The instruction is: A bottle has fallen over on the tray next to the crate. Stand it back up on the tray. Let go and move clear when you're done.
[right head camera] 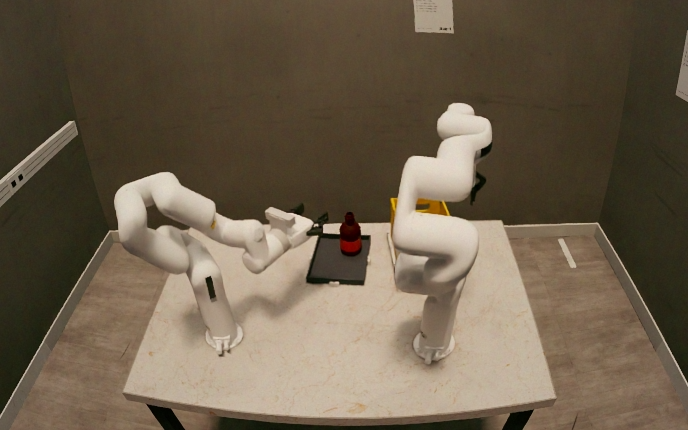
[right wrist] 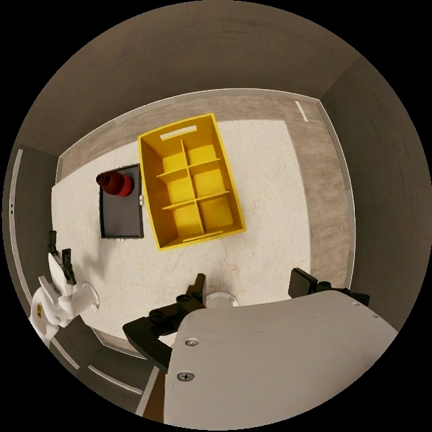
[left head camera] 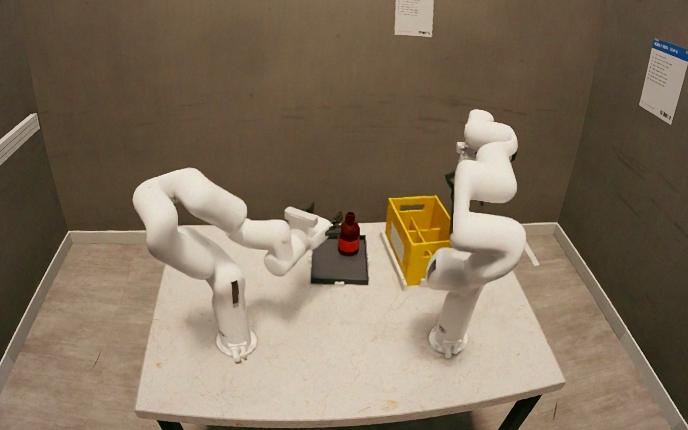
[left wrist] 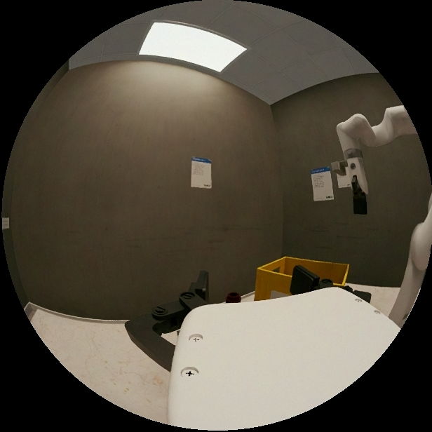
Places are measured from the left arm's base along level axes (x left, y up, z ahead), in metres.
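Where they show: left gripper, between the fingertips: point(right head camera: 315, 211) point(left head camera: 327, 211); left arm's base, origin of its link: point(right head camera: 224, 336) point(left head camera: 236, 342); right arm's base, origin of its link: point(right head camera: 434, 344) point(left head camera: 448, 339).
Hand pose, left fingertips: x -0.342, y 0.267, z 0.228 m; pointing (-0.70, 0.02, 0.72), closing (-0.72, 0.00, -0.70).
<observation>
Things, the pixels of their top centre, and the offset from my left fingertips. "*": a spot on its surface instead. Level surfaces: height alone.
- dark red bottle, centre of its top: point(right head camera: 349, 213) point(left head camera: 350, 213) dx -0.121, dy -0.107, dz +0.122 m
- black tray, centre of its top: point(left head camera: 339, 255) point(right head camera: 339, 255) dx -0.075, dy -0.241, dz +0.079 m
- yellow crate, centre of its top: point(right head camera: 424, 218) point(left head camera: 425, 218) dx -0.350, dy -0.092, dz +0.015 m
- white strip, a spot on its surface: point(left head camera: 393, 261) * dx -0.244, dy -0.243, dz +0.001 m
- table, height of its surface: dy -0.267 m
A dark red bottle point(left head camera: 349, 238) point(right head camera: 350, 240) point(left wrist: 233, 298) point(right wrist: 117, 184) with a bright red label stands upright on the black tray point(left head camera: 329, 271) point(right head camera: 332, 271) point(right wrist: 120, 220), towards its back right in the head views. The yellow crate point(left head camera: 421, 261) point(right head camera: 443, 208) point(left wrist: 265, 287) point(right wrist: 151, 200) stands to the tray's right. My left gripper point(left head camera: 324, 212) point(right head camera: 311, 212) point(left wrist: 252, 283) point(right wrist: 58, 239) is open and empty, raised and apart from the bottle. My right gripper point(right wrist: 250, 285) is open and empty, high above the table; the right arm partly hides it in the head views.
The crate has six compartments. A white strip point(left head camera: 393, 261) lies along the crate's left side. The right arm point(left head camera: 487, 243) point(right head camera: 436, 233) stands in front of part of the crate in the head views. The back wall point(left head camera: 304, 126) rises behind the table point(left head camera: 329, 354).
</observation>
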